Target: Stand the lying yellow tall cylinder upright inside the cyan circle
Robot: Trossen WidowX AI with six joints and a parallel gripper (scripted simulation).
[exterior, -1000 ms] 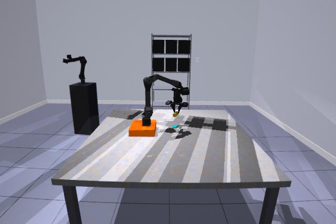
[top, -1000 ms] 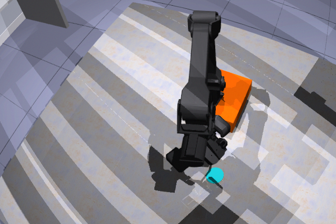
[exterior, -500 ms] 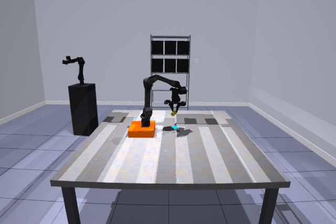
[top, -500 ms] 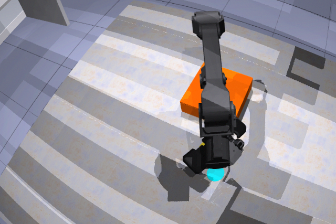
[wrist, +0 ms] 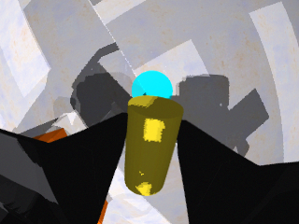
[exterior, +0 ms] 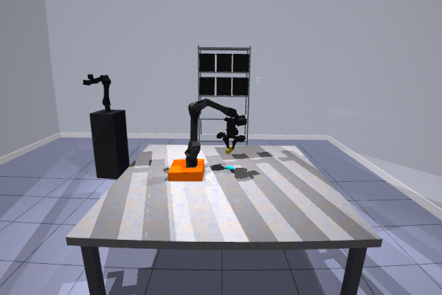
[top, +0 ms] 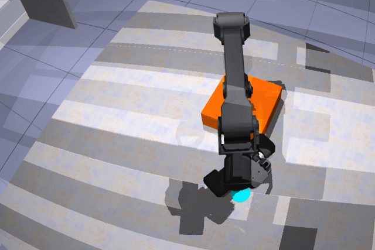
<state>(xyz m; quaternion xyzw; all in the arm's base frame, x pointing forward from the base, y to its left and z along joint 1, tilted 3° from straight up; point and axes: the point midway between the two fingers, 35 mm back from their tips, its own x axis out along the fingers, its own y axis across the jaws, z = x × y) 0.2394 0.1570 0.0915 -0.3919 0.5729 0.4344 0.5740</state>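
The cyan circle lies 1 cm behind my gripper tip, 1 cm to the right of it and 13 cm below it. Round my gripper tip: yellow tall cylinder (1 cm behind, 2 cm to the right).
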